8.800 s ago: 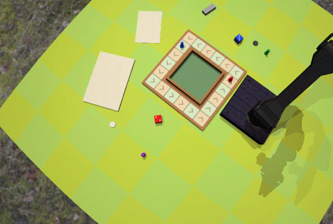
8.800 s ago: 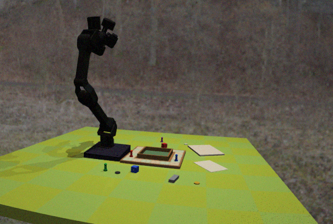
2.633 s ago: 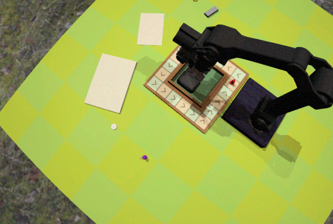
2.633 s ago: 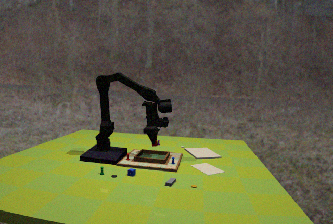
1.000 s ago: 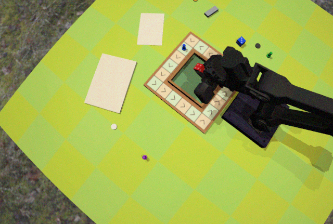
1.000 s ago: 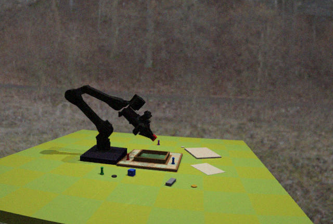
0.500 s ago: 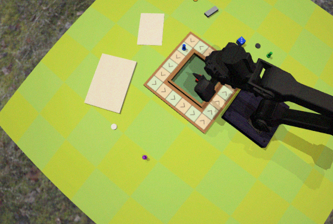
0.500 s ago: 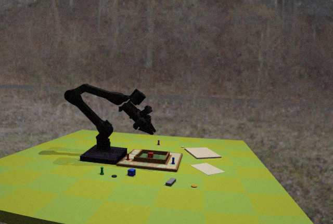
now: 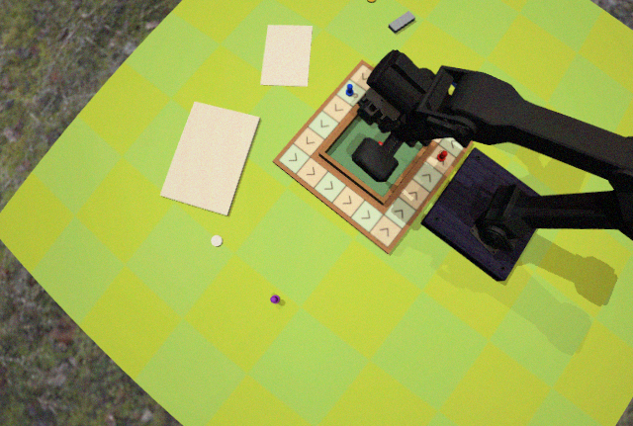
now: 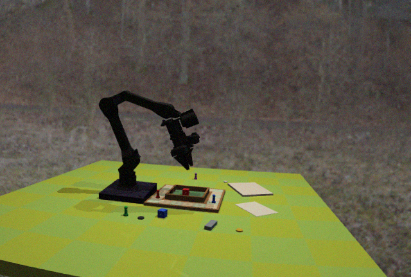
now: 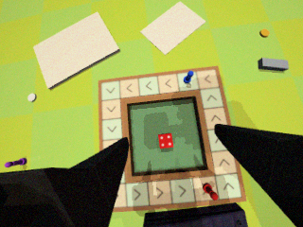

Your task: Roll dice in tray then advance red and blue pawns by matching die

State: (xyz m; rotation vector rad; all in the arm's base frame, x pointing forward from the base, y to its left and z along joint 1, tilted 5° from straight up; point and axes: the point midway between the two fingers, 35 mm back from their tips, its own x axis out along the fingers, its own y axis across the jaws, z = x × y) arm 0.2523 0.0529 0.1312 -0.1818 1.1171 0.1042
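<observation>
Now: the blue die 10 mm behind my gripper tip, 240 mm to the right of it and 120 mm below it. From my gripper tip the other things lie so: blue pawn (120 mm ahead, 50 mm to the right, 100 mm below); green tray (120 mm below); red die (10 mm behind, 100 mm below).
</observation>
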